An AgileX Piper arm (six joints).
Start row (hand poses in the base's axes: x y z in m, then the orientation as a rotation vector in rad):
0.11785, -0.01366, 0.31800, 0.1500, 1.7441, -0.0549
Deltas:
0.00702, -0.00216, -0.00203, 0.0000, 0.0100, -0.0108
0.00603, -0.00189, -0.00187, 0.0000, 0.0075, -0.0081
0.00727, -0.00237, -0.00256, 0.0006, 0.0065, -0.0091
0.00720, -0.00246, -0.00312, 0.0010, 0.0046, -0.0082
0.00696, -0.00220, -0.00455, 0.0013, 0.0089, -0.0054
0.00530, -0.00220, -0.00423, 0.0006, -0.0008, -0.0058
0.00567, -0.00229, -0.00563, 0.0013, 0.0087, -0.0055
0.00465, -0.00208, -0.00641, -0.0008, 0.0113, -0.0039
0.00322, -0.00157, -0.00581, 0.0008, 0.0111, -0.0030
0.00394, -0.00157, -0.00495, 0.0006, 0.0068, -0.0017
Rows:
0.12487, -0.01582, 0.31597, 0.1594, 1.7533, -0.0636
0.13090, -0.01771, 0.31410, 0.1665, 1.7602, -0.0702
0.13817, -0.02008, 0.31154, 0.1749, 1.7660, -0.0769
0.14537, -0.02254, 0.30842, 0.1828, 1.7700, -0.0824
0.15233, -0.02474, 0.30387, 0.1884, 1.7785, -0.0861
0.15763, -0.02694, 0.29964, 0.1940, 1.7773, -0.0896
0.16330, -0.02923, 0.29401, 0.1997, 1.7856, -0.0934
0.16795, -0.03131, 0.28760, 0.2024, 1.7965, -0.0982
0.17117, -0.03288, 0.28179, 0.2055, 1.8074, -0.1009
0.17511, -0.03445, 0.27684, 0.2073, 1.8141, -0.1024

